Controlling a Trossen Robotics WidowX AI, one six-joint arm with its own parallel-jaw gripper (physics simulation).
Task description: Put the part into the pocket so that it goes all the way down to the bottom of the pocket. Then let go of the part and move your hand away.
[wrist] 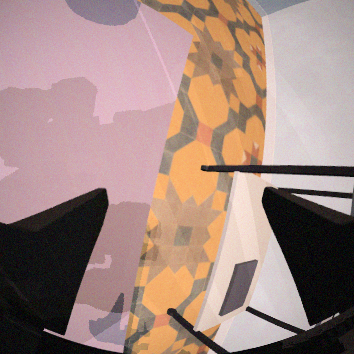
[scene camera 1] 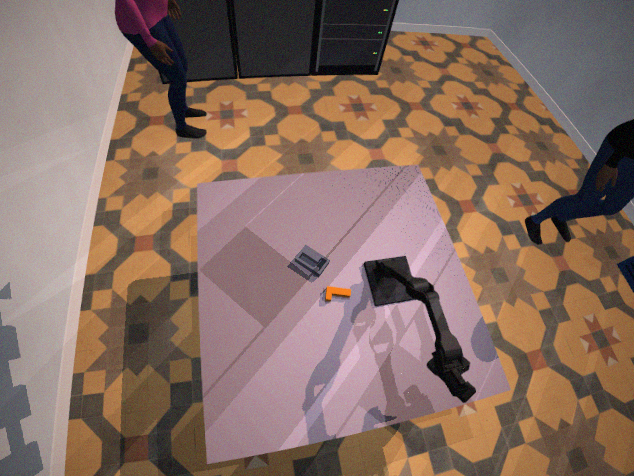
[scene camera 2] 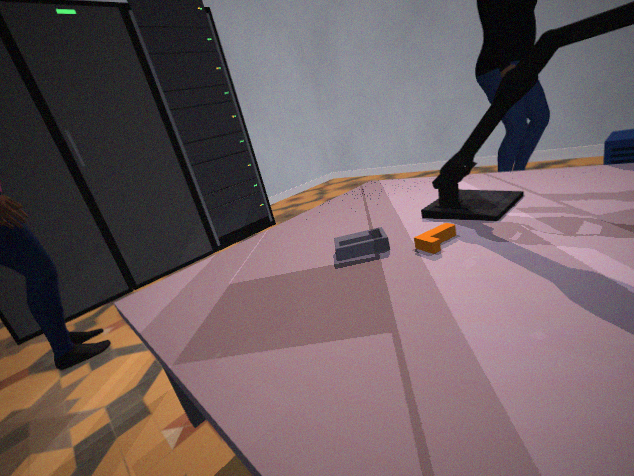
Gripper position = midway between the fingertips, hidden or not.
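Scene:
Orange L-shaped part point(scene camera 2: 429, 241) on the table. Gripper point(wrist: 186, 195) open, holding nothing.

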